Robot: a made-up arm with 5 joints.
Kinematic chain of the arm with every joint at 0, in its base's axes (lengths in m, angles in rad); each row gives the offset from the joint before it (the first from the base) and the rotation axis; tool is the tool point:
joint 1: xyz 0 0 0.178 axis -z
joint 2: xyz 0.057 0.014 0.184 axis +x
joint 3: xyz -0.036 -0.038 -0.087 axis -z
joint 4: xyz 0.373 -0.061 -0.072 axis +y
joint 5: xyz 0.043 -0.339 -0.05 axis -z
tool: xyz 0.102 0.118 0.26
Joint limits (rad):
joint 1: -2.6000..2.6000
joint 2: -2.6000..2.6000
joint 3: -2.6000..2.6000
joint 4: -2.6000..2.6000
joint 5: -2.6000..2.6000
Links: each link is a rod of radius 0.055 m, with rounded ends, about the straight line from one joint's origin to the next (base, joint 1, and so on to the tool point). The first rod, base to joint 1, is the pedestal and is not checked.
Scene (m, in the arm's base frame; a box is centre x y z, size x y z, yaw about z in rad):
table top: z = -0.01
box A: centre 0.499 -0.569 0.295 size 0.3 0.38 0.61 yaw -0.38
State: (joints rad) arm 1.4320 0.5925 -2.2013 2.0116 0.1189
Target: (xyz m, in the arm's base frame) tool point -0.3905 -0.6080 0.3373
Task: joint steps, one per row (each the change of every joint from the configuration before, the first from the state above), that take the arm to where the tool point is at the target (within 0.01 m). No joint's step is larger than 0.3 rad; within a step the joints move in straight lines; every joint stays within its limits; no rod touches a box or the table.
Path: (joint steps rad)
1: -0.1259 0.2369 -0.0896 -0.2625 0.0436
2: -0.1258 0.2370 -0.0896 -0.2625 0.0437
3: -0.1259 0.2369 -0.0897 -0.2626 0.0436
4: -0.1258 0.2370 -0.0896 -0.2625 0.0437
5: 0.2785 -0.1257 0.2962 0.0567 -0.0620
6: 0.2786 -0.1257 0.2962 0.0568 -0.0620
7: 0.2786 -0.1257 0.2963 0.0567 -0.0620
8: 0.2786 -0.1257 0.2962 0.0567 -0.0621
9: 0.2785 -0.1257 0.2962 0.0567 -0.0620
10: 0.2786 -0.1258 0.2962 0.0567 -0.0620

